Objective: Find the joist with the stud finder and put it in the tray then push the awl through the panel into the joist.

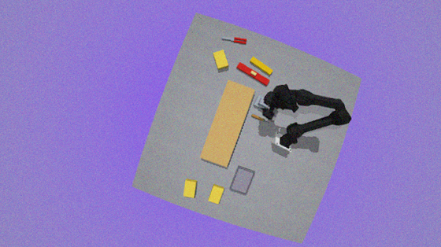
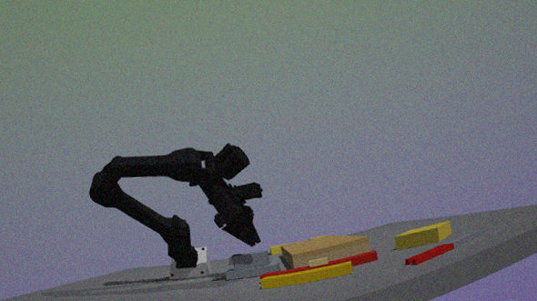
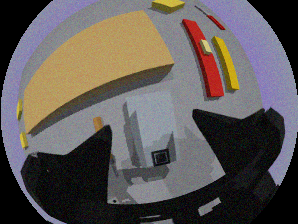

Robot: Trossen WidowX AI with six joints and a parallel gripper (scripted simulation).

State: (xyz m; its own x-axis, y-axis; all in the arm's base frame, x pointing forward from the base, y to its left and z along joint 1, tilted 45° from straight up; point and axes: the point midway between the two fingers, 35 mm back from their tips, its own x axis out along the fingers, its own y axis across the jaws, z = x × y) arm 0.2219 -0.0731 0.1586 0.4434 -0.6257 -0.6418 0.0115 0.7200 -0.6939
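My gripper tip is now 40 mm past the stud finder and 30 mm above it. From my gripper tip the other things lie so: yellow bar (230 mm to the right, 110 mm ahead, 70 mm below); then awl (90 mm to the left, 70 mm below, 50 mm behind); then red level (150 mm to the right, 130 mm ahead, 60 mm below).
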